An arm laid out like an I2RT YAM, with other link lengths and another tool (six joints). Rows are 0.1 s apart.
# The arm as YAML. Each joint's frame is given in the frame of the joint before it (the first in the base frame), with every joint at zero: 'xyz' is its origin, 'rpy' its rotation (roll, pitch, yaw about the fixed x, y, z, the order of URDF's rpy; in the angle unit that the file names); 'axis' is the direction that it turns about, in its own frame. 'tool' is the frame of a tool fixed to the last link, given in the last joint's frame.
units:
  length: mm
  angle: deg
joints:
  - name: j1
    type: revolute
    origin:
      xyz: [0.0, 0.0, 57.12]
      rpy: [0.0, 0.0, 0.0]
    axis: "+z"
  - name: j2
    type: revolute
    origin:
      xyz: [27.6, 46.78, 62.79]
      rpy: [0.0, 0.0, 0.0]
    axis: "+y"
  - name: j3
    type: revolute
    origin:
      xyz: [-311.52, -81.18, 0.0]
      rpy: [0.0, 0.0, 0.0]
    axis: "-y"
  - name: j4
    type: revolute
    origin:
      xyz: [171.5, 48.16, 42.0]
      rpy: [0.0, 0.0, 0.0]
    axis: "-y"
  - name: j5
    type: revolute
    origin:
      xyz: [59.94, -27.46, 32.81]
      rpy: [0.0, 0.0, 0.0]
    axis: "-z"
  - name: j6
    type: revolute
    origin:
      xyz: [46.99, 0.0, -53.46]
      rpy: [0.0, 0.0, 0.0]
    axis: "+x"
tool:
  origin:
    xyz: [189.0, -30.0, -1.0]
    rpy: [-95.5, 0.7, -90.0]
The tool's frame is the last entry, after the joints.
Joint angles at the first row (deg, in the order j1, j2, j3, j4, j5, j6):
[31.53, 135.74, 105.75, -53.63, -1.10, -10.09]
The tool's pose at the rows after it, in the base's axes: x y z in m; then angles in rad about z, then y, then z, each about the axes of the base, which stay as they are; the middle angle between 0 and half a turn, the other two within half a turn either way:
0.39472 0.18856 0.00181 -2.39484 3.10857 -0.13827
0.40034 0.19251 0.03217 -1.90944 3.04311 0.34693
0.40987 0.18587 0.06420 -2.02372 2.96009 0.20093
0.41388 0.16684 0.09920 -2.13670 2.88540 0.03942
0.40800 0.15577 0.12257 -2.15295 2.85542 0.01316
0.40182 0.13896 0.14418 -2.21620 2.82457 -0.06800
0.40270 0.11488 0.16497 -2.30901 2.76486 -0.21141
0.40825 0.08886 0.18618 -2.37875 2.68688 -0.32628
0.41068 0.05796 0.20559 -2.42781 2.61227 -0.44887
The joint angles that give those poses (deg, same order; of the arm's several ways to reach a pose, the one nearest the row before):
[31.49, 134.45, 105.97, -54.61, 0.45, -8.60]
[31.51, 130.23, 106.04, -54.83, 0.38, -8.60]
[31.48, 126.04, 106.04, -54.74, 2.92, -7.29]
[31.03, 121.36, 106.04, -56.23, 6.55, -5.80]
[30.76, 117.82, 106.04, -58.39, 7.66, -5.82]
[30.30, 114.50, 106.04, -60.79, 9.65, -5.78]
[29.65, 111.87, 106.04, -62.06, 13.87, -4.67]
[28.56, 109.69, 106.04, -62.19, 18.52, -4.67]
[27.11, 107.92, 106.04, -62.65, 23.57, -3.51]

